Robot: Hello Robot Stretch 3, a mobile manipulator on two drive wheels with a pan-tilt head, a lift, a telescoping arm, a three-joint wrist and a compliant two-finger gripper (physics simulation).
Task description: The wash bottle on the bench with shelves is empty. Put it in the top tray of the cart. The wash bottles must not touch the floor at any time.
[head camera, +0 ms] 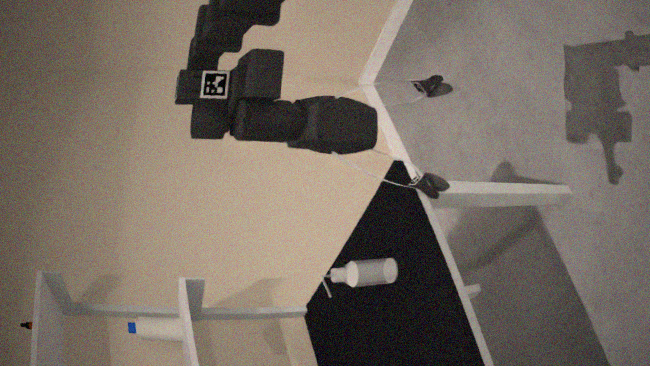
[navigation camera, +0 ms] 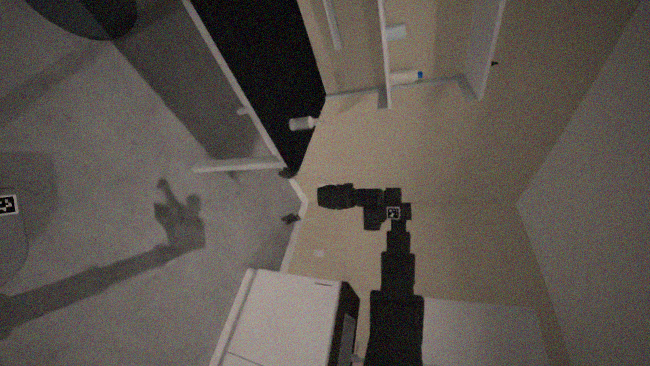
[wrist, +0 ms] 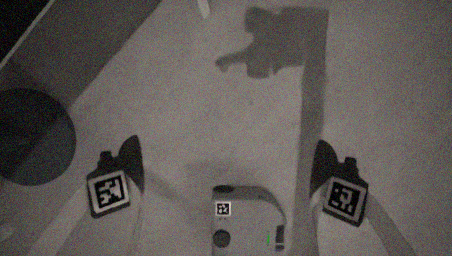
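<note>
The head and navigation pictures are turned sideways. The wash bottle (head camera: pixel 372 272) (navigation camera: pixel 301 123), pale and translucent with a thin bent spout, stands on the black top of the bench (head camera: pixel 415 320) (navigation camera: pixel 260 60) near its end. The bench's pale shelves (head camera: pixel 185 310) (navigation camera: pixel 385 60) rise above the top. My gripper (head camera: pixel 432 136) (navigation camera: pixel 289 196) (wrist: pixel 227 157) is open, its two fingertips wide apart with nothing between them. It is pointed downward beyond the end of the bench, apart from the bottle; one fingertip overlaps the bench corner in the head view. The cart does not show in these views.
A white bottle with a blue cap (head camera: pixel 160 329) (navigation camera: pixel 406 76) stands on a shelf. A white cabinet (navigation camera: pixel 290 320) is beside my arm. A dark round seat (navigation camera: pixel 90 15) (wrist: pixel 35 137) is near the bench. My base (wrist: pixel 250 225) shows below the gripper. A wall runs behind the bench.
</note>
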